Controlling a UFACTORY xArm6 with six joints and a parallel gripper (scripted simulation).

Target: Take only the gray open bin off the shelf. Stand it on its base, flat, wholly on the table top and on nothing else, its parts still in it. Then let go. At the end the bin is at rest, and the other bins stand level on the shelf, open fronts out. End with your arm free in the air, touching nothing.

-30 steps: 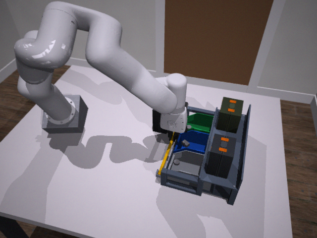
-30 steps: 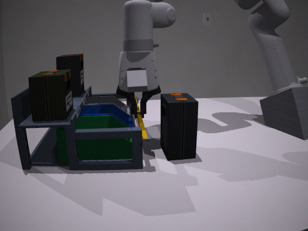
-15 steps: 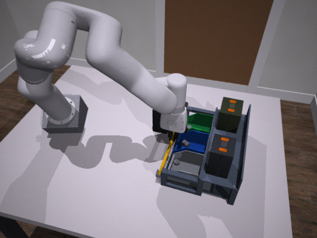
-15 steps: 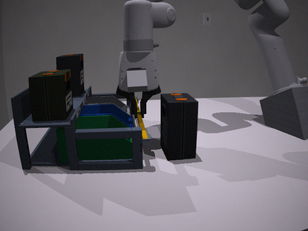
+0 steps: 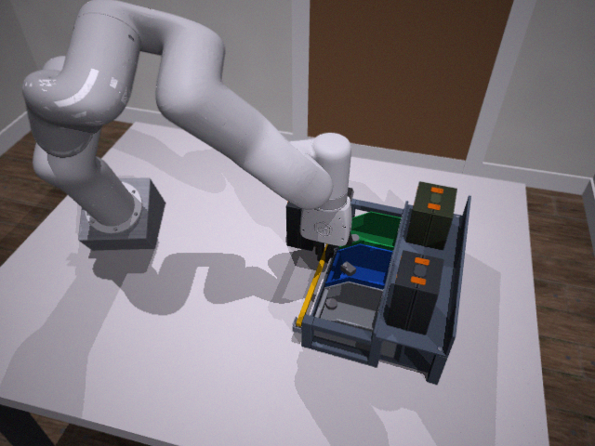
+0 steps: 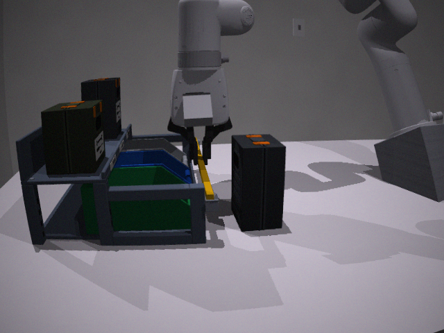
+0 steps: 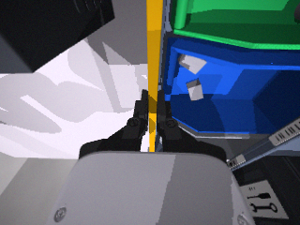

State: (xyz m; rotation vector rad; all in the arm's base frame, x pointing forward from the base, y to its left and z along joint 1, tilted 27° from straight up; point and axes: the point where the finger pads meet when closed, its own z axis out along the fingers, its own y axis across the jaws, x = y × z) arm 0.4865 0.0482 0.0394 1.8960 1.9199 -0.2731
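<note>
The blue bin is 100 mm ahead of my hand and 40 mm below it. The rest, counted from my hand: gray open bin (110 mm to the right, 100 mm ahead, 40 mm below); then dark box (110 mm to the left, 80 mm behind, 20 mm below); then yellow bar (20 mm below).
</note>
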